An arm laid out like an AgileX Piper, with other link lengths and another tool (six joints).
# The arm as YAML. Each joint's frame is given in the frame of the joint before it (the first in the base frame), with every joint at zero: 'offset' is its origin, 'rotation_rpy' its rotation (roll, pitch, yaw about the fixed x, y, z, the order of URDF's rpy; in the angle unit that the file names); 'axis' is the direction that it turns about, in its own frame. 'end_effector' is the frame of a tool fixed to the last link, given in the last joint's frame.
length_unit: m
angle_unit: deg
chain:
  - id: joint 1
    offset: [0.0, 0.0, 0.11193]
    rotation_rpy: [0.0, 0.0, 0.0]
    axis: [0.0, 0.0, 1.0]
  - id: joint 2
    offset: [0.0, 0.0, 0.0]
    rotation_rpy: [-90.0, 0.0, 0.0]
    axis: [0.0, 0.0, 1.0]
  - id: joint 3
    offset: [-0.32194, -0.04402, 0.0]
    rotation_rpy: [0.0, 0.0, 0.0]
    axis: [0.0, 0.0, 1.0]
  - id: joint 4
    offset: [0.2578, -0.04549, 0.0]
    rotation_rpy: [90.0, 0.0, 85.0]
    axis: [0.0, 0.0, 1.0]
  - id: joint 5
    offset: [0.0, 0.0, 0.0]
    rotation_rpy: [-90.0, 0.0, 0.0]
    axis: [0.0, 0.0, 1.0]
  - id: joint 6
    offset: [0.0, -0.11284, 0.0]
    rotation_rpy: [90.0, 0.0, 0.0]
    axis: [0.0, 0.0, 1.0]
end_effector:
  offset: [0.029, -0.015, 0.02]
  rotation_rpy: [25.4, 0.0, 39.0]
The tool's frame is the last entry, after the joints.
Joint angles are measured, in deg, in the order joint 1, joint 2, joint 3, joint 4, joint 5, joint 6. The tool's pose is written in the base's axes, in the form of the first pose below.
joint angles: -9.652 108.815 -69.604 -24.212 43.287 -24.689
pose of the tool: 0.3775 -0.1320 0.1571; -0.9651 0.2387 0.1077; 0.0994 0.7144 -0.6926; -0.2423 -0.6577 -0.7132
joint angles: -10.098 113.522 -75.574 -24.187 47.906 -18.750
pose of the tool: 0.3913 -0.1388 0.1486; -0.9481 0.3179 0.0019; 0.2278 0.6834 -0.6936; -0.2218 -0.6572 -0.7204
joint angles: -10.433 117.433 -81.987 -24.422 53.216 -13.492
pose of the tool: 0.4043 -0.1452 0.1471; -0.9163 0.3899 -0.0918; 0.3402 0.6365 -0.6922; -0.2114 -0.6654 -0.7159
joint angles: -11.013 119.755 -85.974 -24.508 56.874 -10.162
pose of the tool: 0.4099 -0.1512 0.1468; -0.8857 0.4363 -0.1589; 0.4172 0.5974 -0.6849; -0.2039 -0.6728 -0.7111
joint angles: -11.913 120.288 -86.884 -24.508 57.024 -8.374
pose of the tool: 0.4103 -0.1576 0.1462; -0.8624 0.4734 -0.1790; 0.4571 0.5766 -0.6772; -0.2174 -0.6659 -0.7137
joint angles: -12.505 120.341 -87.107 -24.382 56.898 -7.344
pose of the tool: 0.4094 -0.1614 0.1463; -0.8470 0.4969 -0.1889; 0.4809 0.5647 -0.6707; -0.2266 -0.6589 -0.7173
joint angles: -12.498 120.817 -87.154 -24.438 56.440 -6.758
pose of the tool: 0.4108 -0.1614 0.1427; -0.8432 0.5027 -0.1903; 0.4863 0.5625 -0.6687; -0.2291 -0.6564 -0.7188
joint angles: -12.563 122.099 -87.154 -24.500 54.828 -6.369
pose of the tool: 0.4148 -0.1621 0.1323; -0.8433 0.5052 -0.1834; 0.4845 0.5669 -0.6662; -0.2326 -0.6507 -0.7228
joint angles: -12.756 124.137 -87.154 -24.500 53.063 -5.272
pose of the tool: 0.4185 -0.1633 0.1158; -0.8380 0.5116 -0.1896; 0.4953 0.5675 -0.6578; -0.2290 -0.6451 -0.7290
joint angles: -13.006 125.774 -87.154 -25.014 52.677 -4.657
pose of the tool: 0.4185 -0.1659 0.1033; -0.8388 0.5030 -0.2084; 0.5012 0.5636 -0.6567; -0.2129 -0.6552 -0.7248
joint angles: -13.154 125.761 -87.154 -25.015 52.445 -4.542
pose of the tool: 0.4186 -0.1669 0.1033; -0.8362 0.5078 -0.2070; 0.5037 0.5621 -0.6560; -0.2168 -0.6528 -0.7258
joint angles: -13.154 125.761 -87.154 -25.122 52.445 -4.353
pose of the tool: 0.4185 -0.1671 0.1034; -0.8350 0.5095 -0.2078; 0.5051 0.5601 -0.6566; -0.2182 -0.6532 -0.7251
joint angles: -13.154 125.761 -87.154 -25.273 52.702 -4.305
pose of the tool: 0.4180 -0.1673 0.1036; -0.8355 0.5071 -0.2115; 0.5054 0.5582 -0.6580; -0.2156 -0.6567 -0.7227
